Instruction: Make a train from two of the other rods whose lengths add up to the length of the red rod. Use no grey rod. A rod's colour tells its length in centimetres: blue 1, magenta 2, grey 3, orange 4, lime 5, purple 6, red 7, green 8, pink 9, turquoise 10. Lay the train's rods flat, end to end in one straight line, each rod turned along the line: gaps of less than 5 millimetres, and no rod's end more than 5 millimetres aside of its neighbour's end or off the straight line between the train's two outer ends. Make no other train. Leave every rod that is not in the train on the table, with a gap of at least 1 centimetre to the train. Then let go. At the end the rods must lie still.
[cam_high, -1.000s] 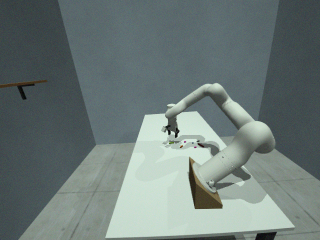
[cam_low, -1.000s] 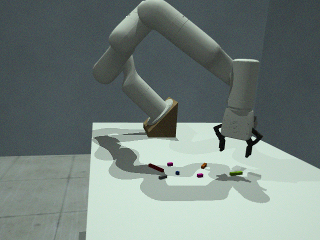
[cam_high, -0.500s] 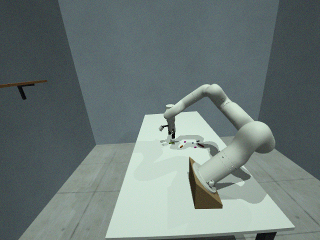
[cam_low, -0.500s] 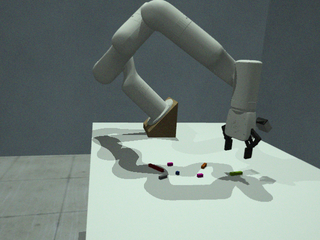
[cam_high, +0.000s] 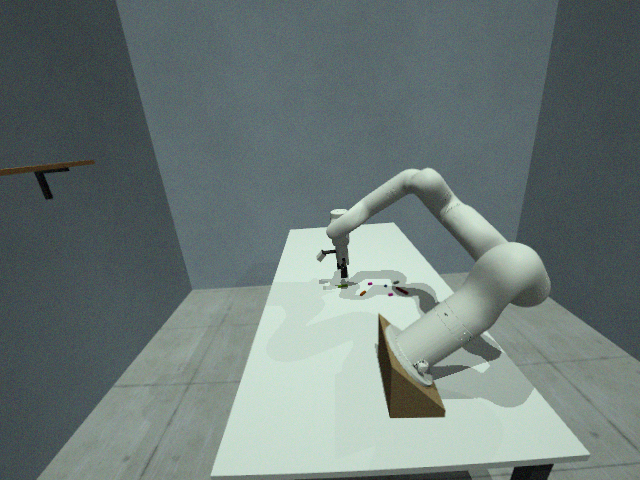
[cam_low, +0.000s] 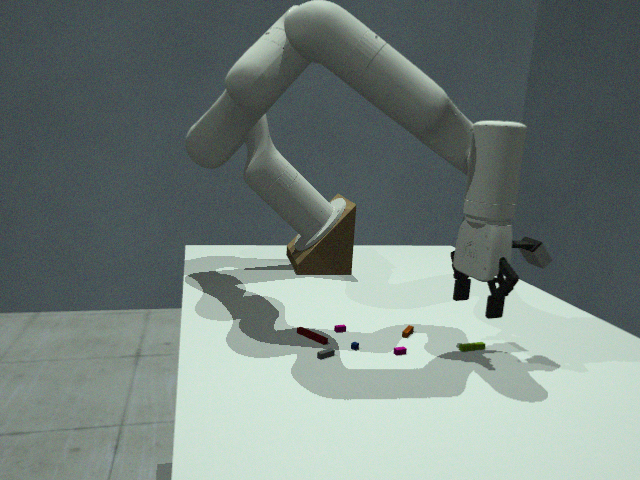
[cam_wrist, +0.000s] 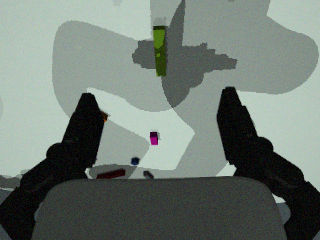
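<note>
Now: hand 80 mm above the lime rod. Also, from my hand: grey rod: 270 mm to the right, 80 mm below, 20 mm ahead; orange rod: 100 mm to the right, 80 mm below, 70 mm behind; blue rod: 220 mm to the right, 80 mm below, 10 mm behind.
</note>
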